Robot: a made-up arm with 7 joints.
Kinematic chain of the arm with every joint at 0, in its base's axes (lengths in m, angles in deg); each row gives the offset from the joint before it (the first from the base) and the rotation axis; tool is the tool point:
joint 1: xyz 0 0 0.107 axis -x
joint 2: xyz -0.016 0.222 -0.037 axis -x
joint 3: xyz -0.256 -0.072 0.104 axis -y
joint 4: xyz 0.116 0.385 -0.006 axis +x
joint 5: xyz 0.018 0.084 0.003 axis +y
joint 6: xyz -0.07 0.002 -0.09 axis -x
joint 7: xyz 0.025 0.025 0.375 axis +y
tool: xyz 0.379 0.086 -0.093
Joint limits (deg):
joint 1: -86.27..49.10
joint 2: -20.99..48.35
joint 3: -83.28..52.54
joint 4: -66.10..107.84
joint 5: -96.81..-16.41
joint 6: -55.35..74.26
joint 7: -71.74..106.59
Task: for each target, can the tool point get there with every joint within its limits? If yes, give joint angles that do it. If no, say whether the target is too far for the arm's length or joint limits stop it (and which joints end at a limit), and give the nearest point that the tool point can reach.
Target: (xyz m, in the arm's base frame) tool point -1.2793 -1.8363 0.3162
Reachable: no: too far | nearest point -0.6981 -0.8581 0.4770 | short by 1.149 m
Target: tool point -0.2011 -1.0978 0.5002
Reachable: no: joint limits stop it (at a limit: joint 1, joint 2, joint 5, joint 6, joint 7) | nearest point -0.2100 -0.9771 0.5122 | short by 0.122 m
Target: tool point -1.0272 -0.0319 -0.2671
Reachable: no: joint limits stop it (at a limit: joint 1, joint 2, joint 3, joint 5, joint 7) | nearest point -0.8381 0.0683 -0.3015 | short by 0.217 m
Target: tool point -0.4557 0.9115 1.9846
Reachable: no: too far | nearest point -0.3483 0.6080 1.3594 | short by 0.703 m
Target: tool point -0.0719 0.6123 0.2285
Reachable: yes | joints -30.67 1.84 -18.73 -50.51 -63.83 30.21 69.92
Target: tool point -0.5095 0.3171 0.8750
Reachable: yes | joints -76.09 31.31 42.28 -52.22 -87.74 -42.52 -8.17
